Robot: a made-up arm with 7 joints. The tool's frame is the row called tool.
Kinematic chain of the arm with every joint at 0, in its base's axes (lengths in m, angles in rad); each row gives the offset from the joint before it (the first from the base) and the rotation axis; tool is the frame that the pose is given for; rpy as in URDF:
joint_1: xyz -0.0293 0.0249 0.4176 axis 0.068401 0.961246 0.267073
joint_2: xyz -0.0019 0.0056 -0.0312 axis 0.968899 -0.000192 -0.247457
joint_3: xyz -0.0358 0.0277 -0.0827 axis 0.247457 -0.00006 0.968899
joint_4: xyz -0.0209 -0.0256 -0.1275 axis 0.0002 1 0.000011
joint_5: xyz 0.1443 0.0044 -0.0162 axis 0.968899 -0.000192 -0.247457
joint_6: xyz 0.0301 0.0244 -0.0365 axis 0.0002 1 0.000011
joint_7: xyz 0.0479 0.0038 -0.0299 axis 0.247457 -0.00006 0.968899
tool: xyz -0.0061 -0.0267 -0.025 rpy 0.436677 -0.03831 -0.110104
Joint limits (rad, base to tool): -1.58..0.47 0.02..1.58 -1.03..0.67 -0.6..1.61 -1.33..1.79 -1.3..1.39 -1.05..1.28
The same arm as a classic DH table. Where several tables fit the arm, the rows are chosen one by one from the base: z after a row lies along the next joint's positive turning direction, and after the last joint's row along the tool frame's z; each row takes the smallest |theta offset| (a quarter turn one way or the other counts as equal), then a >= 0, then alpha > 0; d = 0 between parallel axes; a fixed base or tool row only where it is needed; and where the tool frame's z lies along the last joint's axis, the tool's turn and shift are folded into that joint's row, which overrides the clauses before.
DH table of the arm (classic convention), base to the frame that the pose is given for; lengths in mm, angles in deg. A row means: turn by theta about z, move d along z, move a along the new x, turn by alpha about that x. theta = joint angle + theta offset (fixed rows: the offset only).
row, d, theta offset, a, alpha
base (fixed), 411.3, -4.07, -31, -74.51
joint_1, 20.5, -75.12, -31.1, -90
joint_2, -8.3, 74, -27.7, 90
joint_3, -217.7, 90, 11.3, -90
joint_4, -21.2, -90, 20, -90
joint_5, 182, 0, -27.9, 90
joint_6, 28.2, 90, 53.8, 90
joint_7, -78.6, -35.99, 15.9, 30.98
tool (fixed), 41.7, 33.34, 0, 0
Joint limits (deg, base to tool): -90.53..26.93 1.15..90.53 -59.01..38.39 -34.38..92.25 -76.2..102.56 -74.48..79.64 -60.16..73.34

